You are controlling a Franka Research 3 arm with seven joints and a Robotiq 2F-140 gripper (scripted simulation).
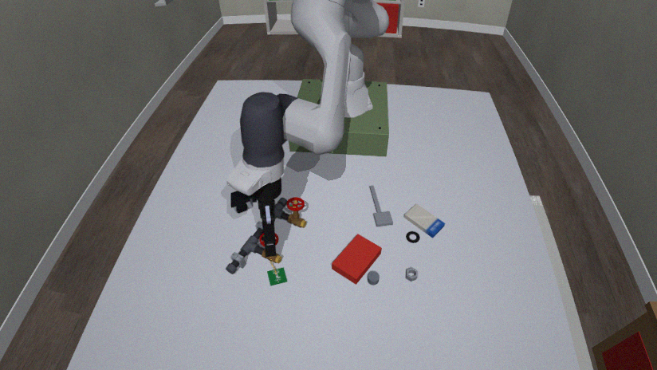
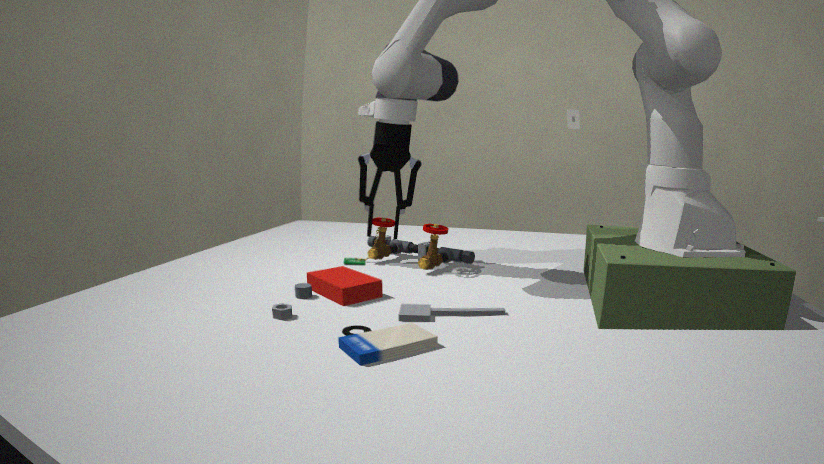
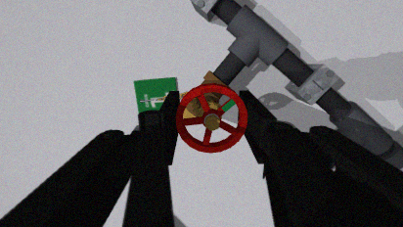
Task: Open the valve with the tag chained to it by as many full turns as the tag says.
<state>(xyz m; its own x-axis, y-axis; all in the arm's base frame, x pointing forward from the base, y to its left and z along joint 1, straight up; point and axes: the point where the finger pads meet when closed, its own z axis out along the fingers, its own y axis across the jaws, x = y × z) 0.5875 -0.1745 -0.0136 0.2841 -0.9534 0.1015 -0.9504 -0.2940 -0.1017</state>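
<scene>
Now: the green tag 90 mm below my hand, 70 mm ahead of it and 20 mm to the left of it. From my hand the other things lie so: grey scraper (290 mm to the left, 190 mm behind, 80 mm below); then blue box (430 mm to the left, 150 mm behind, 80 mm below); then red block (230 mm to the left, 70 mm below).
</scene>
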